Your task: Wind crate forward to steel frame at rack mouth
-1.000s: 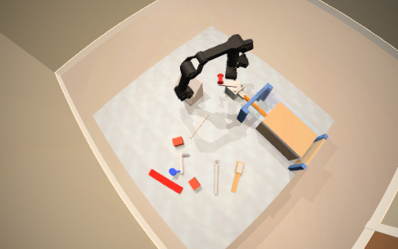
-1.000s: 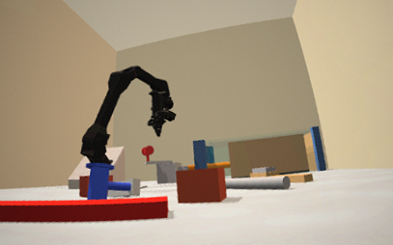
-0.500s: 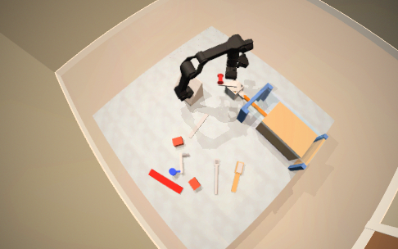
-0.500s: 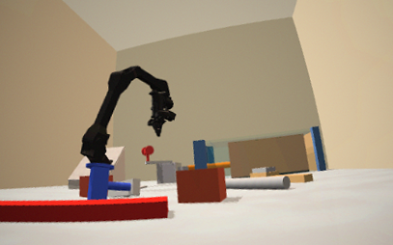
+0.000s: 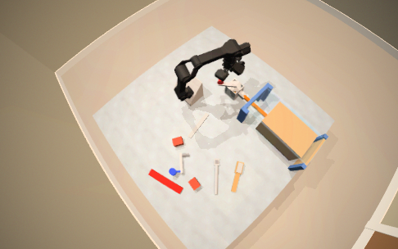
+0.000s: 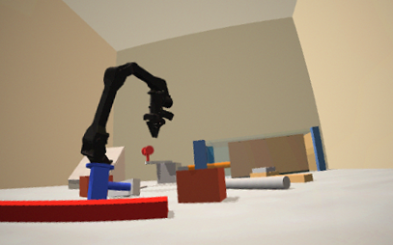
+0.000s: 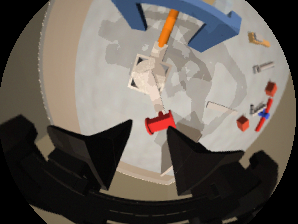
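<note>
The red knob is 80 mm below my gripper tip, 30 mm to the right of it and 20 mm behind it. Also, from my gripper tip: grey winch: 180 mm below, 30 mm to the left, 30 mm ahead; winch handle: 110 mm below; blue frame post: 210 mm ahead, 100 mm below, 60 mm to the left.
</note>
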